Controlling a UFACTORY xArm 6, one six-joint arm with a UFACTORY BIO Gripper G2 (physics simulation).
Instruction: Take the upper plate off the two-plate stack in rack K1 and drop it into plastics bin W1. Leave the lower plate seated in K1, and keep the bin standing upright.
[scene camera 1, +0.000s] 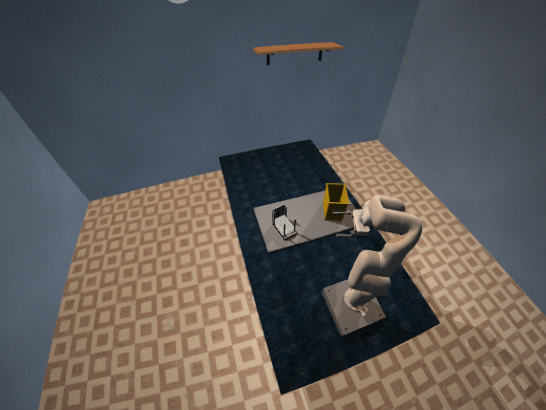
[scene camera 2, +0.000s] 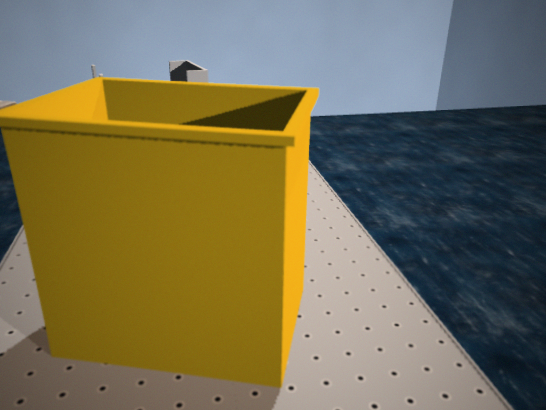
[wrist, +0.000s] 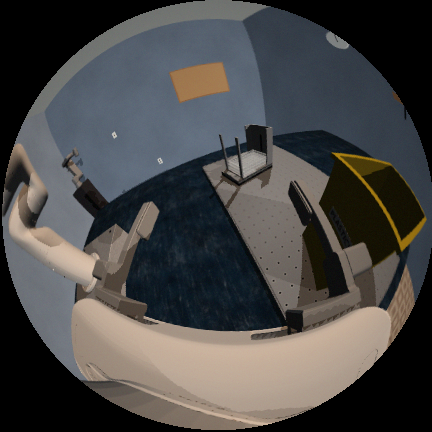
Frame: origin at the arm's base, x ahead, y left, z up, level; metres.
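Seen in the pictures: end effector, tool point: (scene camera 1: 338, 224) (wrist: 215, 211); arm's base, origin of the base link: (scene camera 1: 355, 299) (wrist: 90, 272).
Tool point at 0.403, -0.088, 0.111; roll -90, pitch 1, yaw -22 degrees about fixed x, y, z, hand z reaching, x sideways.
Observation:
Pixels of each thing's top centre, then the offset from my tool point to it, as dx, dy, dz. "spot": a spot on its surface instead. Level surfaces: height alone.
- Rack K1, middle of its top: (wrist: 242, 129) (scene camera 1: 285, 215) +0.180, +0.269, -0.012
- rack's panel, surface spot: (scene camera 2: 198, 76) spot: +0.253, +0.236, -0.019
- Yellow plastics bin W1, middle of its top: (scene camera 2: 175, 100) (wrist: 396, 187) (scene camera 1: 337, 193) +0.209, -0.104, +0.025
- perforated board, its level: dz -0.155
- dark blue mat, its level: dz -0.168
Rack K1 (scene camera 1: 279, 214) (wrist: 259, 138) stands at the far left of the perforated board in scene camera 1, with a tall back panel and two thin posts. Clear, whitish plates (scene camera 1: 284, 225) (wrist: 247, 162) sit stacked in it; the upper and lower plate cannot be told apart. Part of the rack's panel (scene camera 2: 198, 76) shows behind the bin in scene camera 2. Yellow plastics bin W1 (scene camera 1: 328, 210) (scene camera 2: 160, 240) (wrist: 352, 200) stands upright at the board's right part. My gripper (scene camera 1: 336, 224) (wrist: 224, 210) is wide open and empty, in front of the bin and away from the rack.
The perforated board (scene camera 1: 305, 220) (scene camera 2: 345, 310) (wrist: 260, 225) lies on a dark blue mat (scene camera 1: 280, 310) (scene camera 2: 425, 200) (wrist: 185, 260). The arm's base plate (scene camera 1: 345, 322) stands at the front. A wooden shelf (scene camera 1: 298, 48) is on the back wall.

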